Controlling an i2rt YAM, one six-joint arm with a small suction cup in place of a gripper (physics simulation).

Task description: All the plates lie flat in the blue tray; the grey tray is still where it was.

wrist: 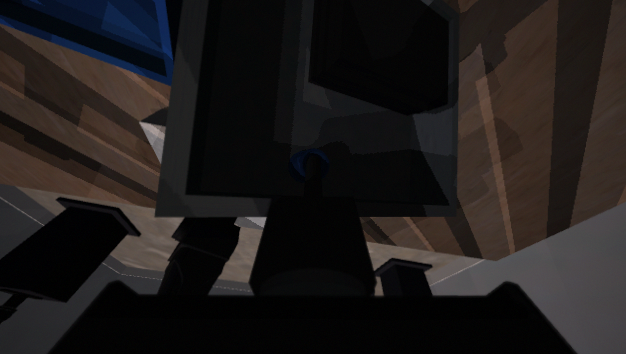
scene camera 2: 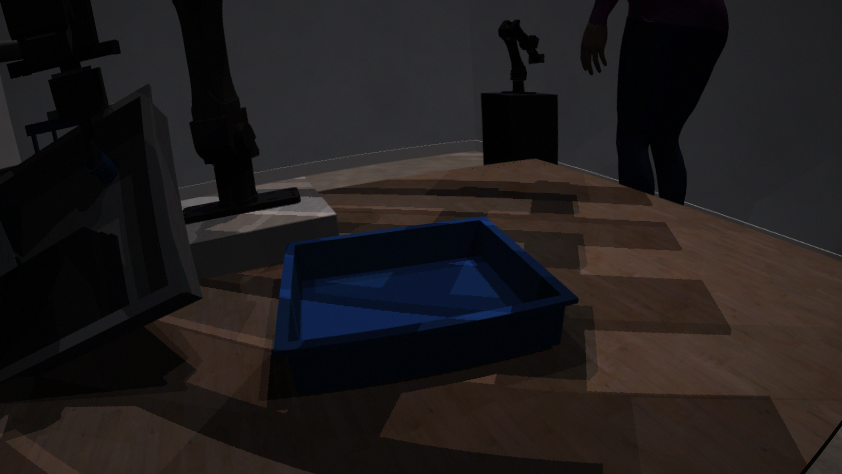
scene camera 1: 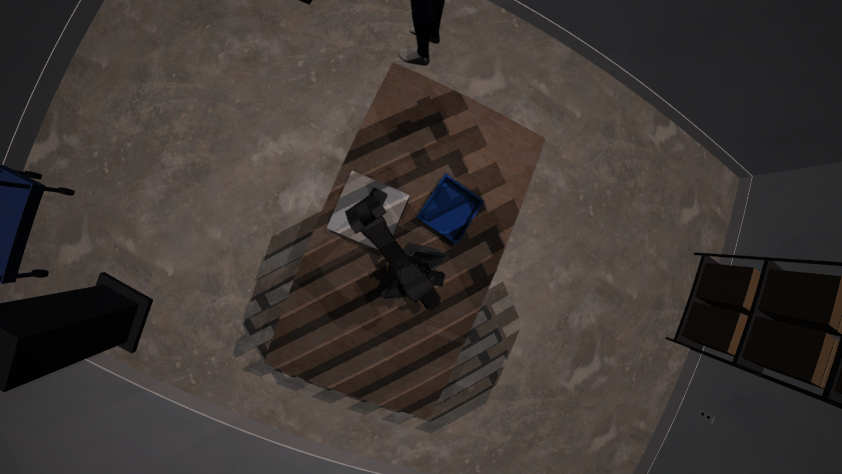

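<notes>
My suction cup [scene camera 2: 103,167] [wrist: 309,165], blue, is on the inside floor of the grey tray [scene camera 1: 428,253] [scene camera 2: 167,176] [wrist: 176,165] near one end. It holds the tray off the table, steeply tilted in the scene camera 2 view. The dark square plates [scene camera 2: 73,282] [wrist: 382,55] are still inside the grey tray, stacked; their number cannot be told. The blue tray [scene camera 1: 456,219] [scene camera 2: 424,353] [wrist: 90,51] lies flat on the table, and no plate shows in it. In the scene camera 1 view the arm hides the cup and much of the grey tray.
The arm's white base block [scene camera 1: 341,220] [scene camera 2: 247,241] stands beside the blue tray on the wooden table [scene camera 1: 506,141] [scene camera 2: 665,353]. A person [scene camera 1: 425,29] [scene camera 2: 662,88] stands past the table's edge. A second arm [scene camera 2: 517,58] stands on a dark pedestal [scene camera 2: 519,129].
</notes>
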